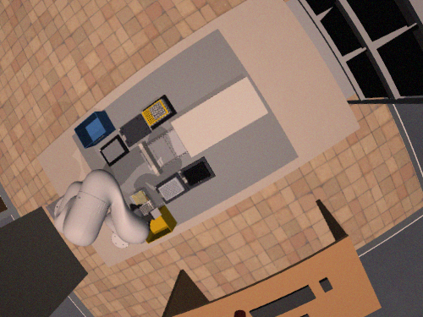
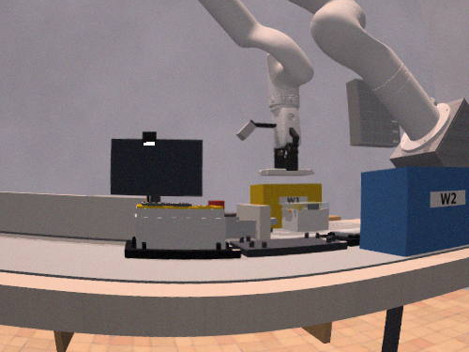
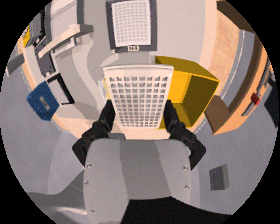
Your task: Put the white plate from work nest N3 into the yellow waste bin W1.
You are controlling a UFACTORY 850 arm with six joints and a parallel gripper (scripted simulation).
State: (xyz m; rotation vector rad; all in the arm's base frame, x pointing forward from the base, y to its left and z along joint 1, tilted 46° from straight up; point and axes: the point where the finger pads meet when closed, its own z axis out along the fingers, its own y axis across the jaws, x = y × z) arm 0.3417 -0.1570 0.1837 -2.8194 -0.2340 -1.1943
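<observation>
Right now the yellow bin W1 is 1 cm behind my hand, 11 cm to the right of it and 12 cm below it. Round my hand: white plate 1 cm below; drawer 20 cm ahead, 27 cm to the left, 14 cm below; black plate 30 cm ahead, 9 cm to the left, 14 cm below.
</observation>
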